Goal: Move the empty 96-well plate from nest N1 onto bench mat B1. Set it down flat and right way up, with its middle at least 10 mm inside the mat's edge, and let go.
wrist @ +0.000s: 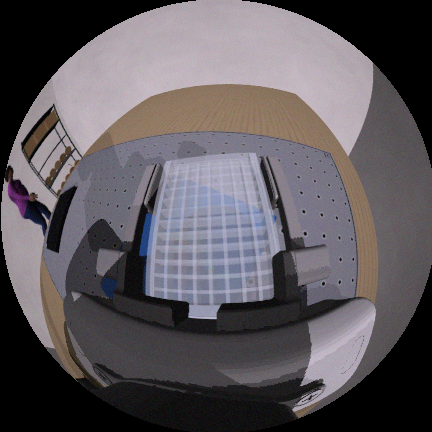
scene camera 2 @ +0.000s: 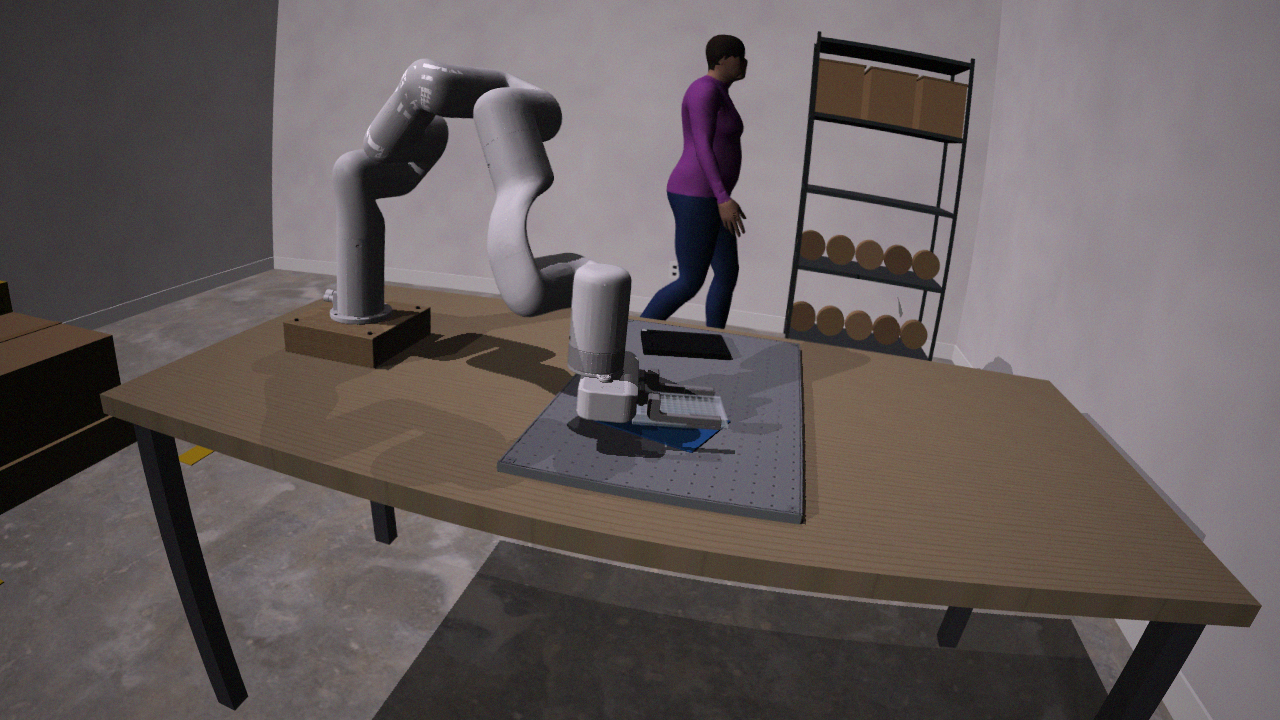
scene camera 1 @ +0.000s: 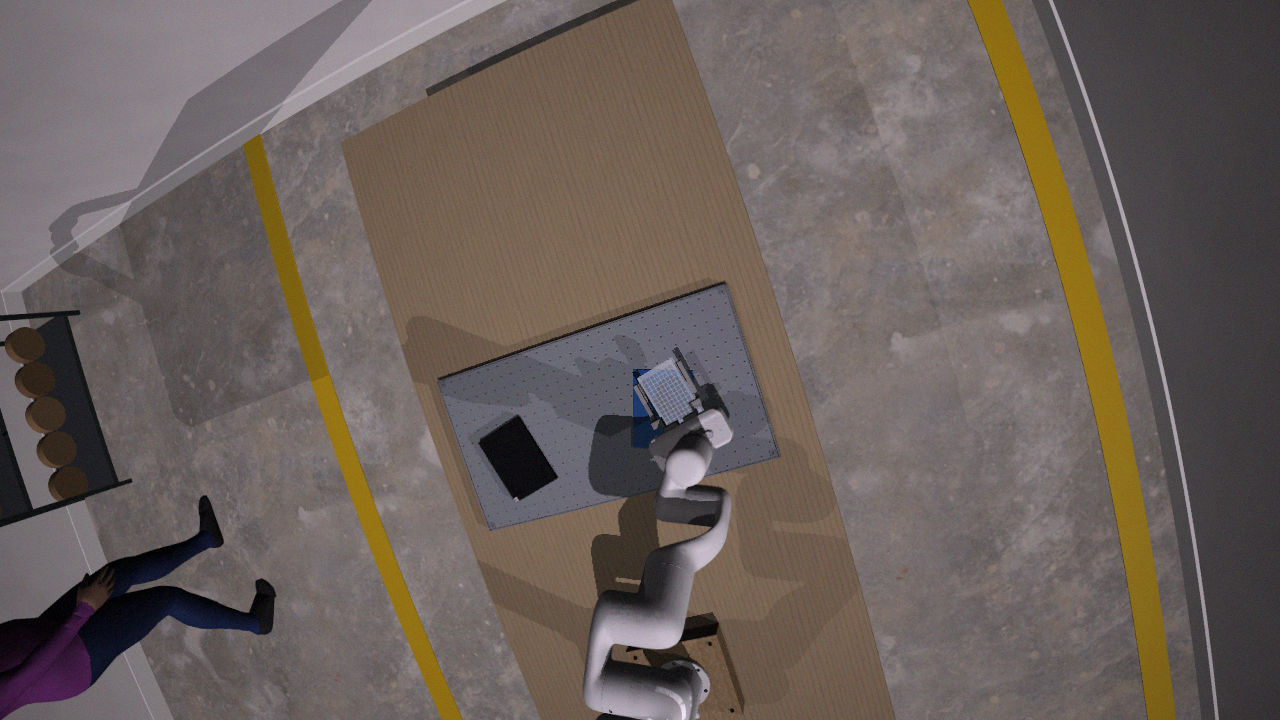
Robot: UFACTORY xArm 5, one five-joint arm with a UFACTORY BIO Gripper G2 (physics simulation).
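Seen in the pictures: hand, tool point: [wrist: 209, 182] [scene camera 2: 701, 407] [scene camera 1: 662, 382]; arm's base, link origin: [scene camera 2: 361, 314].
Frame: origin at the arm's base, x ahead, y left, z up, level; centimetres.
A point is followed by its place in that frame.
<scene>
The clear 96-well plate [scene camera 1: 669, 391] @(x 64.0, y -19.0, z -1.2 cm) [scene camera 2: 693, 406] @(x 65.3, y -18.7, z -0.2 cm) [wrist: 215, 225] @(x 63.3, y -19.4, z -1.1 cm) is level between the two fingers of my gripper [scene camera 1: 658, 370] @(x 66.4, y -18.4, z -0.4 cm) [scene camera 2: 721, 409] @(x 66.4, y -18.4, z -0.4 cm) [wrist: 211, 162] @(x 66.4, y -18.4, z -0.4 cm), which is shut on its sides. The wells appear to face up. The plate is low over the blue bench mat [scene camera 1: 640, 431] @(x 57.5, y -9.5, z -4.2 cm) [scene camera 2: 693, 439] @(x 66.0, y -20.7, z -4.2 cm) [wrist: 145, 235] @(x 62.4, y -12.0, z -4.2 cm), with a small gap seeming to show in scene camera 2. It is turned relative to the mat and hides much of it. The black nest [scene camera 1: 517, 456] @(x 60.3, y 19.4, z -3.2 cm) [scene camera 2: 685, 343] @(x 59.8, y 18.7, z -3.2 cm) [wrist: 61, 220] @(x 59.8, y 13.9, z -3.5 cm) lies apart from the mat and holds no visible plate.
The mat and nest are on a grey perforated board [scene camera 1: 554, 358] @(x 78.2, y 3.4, z -4.5 cm) [scene camera 2: 760, 483] @(x 75.7, y -30.2, z -4.4 cm) [wrist: 320, 200] @(x 69.3, y -30.5, z -4.4 cm) on the wooden table [scene camera 1: 537, 205] @(x 110.9, y -4.1, z -5.7 cm) [scene camera 2: 939, 483] @(x 102.2, y -21.5, z -5.7 cm). The arm's wooden base block [scene camera 2: 358, 335] @(x 6.4, y -10.6, z -0.3 cm) stands at the table's far left in scene camera 2. A person [scene camera 2: 707, 143] and a shelf rack [scene camera 2: 802, 188] are behind the table.
</scene>
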